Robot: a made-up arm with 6 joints.
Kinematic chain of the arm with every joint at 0, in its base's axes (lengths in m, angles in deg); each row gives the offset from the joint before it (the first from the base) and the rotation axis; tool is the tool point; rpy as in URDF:
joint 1: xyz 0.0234 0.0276 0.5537 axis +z
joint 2: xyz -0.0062 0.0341 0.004 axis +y
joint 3: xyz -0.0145 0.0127 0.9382 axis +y
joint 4: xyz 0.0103 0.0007 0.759 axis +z
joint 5: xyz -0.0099 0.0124 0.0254 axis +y
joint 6: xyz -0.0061 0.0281 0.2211 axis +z
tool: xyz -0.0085 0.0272 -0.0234 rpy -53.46 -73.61 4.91
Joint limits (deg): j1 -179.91..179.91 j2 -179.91..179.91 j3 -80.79..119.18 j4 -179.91..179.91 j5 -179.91..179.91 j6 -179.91..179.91
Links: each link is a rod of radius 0.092 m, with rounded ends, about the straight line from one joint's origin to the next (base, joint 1, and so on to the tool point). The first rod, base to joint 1, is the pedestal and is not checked.
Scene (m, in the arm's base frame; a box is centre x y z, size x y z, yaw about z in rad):
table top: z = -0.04
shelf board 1: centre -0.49 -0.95 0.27 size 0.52 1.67 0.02 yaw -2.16
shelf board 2: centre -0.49 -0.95 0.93 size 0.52 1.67 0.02 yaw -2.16
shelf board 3: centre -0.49 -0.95 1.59 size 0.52 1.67 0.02 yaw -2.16
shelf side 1: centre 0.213 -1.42 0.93 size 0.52 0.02 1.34 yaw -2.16
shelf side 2: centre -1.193 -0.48 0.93 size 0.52 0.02 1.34 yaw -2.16
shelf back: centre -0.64 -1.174 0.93 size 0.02 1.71 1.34 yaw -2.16
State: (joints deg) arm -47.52 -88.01 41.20 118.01 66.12 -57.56
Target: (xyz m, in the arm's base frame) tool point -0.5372 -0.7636 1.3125
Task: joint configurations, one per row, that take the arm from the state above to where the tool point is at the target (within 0.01 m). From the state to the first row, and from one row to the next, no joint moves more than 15 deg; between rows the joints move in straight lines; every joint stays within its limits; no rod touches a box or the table.
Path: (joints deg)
1: -55.35 -78.19 54.02 115.93 64.03 -56.43
2: -63.18 -68.36 66.84 113.86 61.94 -55.31
3: -71.01 -58.54 79.66 111.78 59.86 -54.18
4: -78.84 -48.72 92.48 109.71 57.77 -53.05
5: -86.67 -38.89 105.30 107.63 55.68 -51.93
6: -94.50 -29.07 118.12 105.56 53.59 -50.80
7: -107.27 -17.83 113.44 111.75 50.69 -52.25
8: -120.03 -6.59 108.77 117.95 47.80 -53.71
9: -132.79 4.64 104.09 124.15 44.90 -55.16

